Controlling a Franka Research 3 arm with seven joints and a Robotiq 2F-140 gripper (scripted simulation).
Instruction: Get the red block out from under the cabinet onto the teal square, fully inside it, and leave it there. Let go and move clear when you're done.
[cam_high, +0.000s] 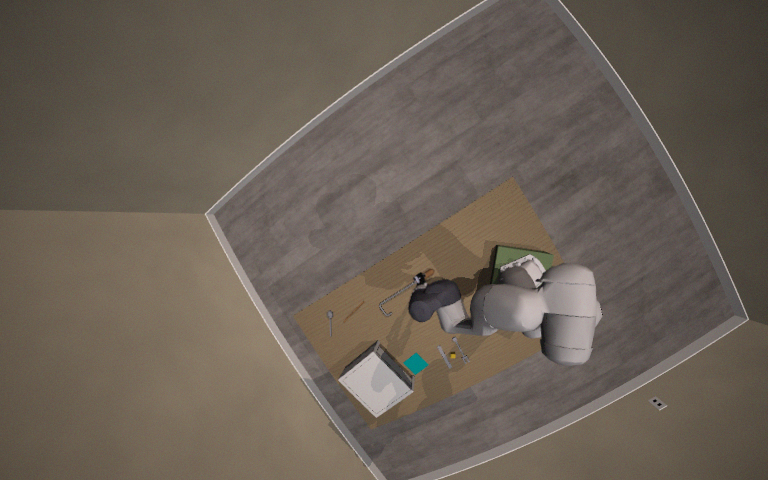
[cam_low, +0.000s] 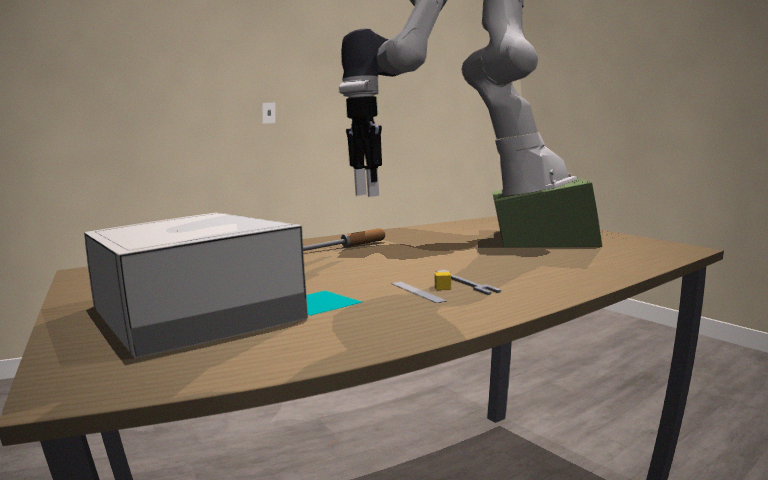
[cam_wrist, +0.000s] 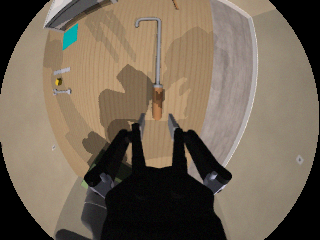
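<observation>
My hand is 14 cm short of the hooked tool, 3 cm to the right of it and 14 cm above it. From my hand the other things lie so: thin wooden stick (45 cm ahead, 6 cm to the right, 15 cm below); yellow cube (14 cm ahead, 45 cm to the left, 14 cm below); forked tool (9 cm ahead, 45 cm to the left, 15 cm below).
</observation>
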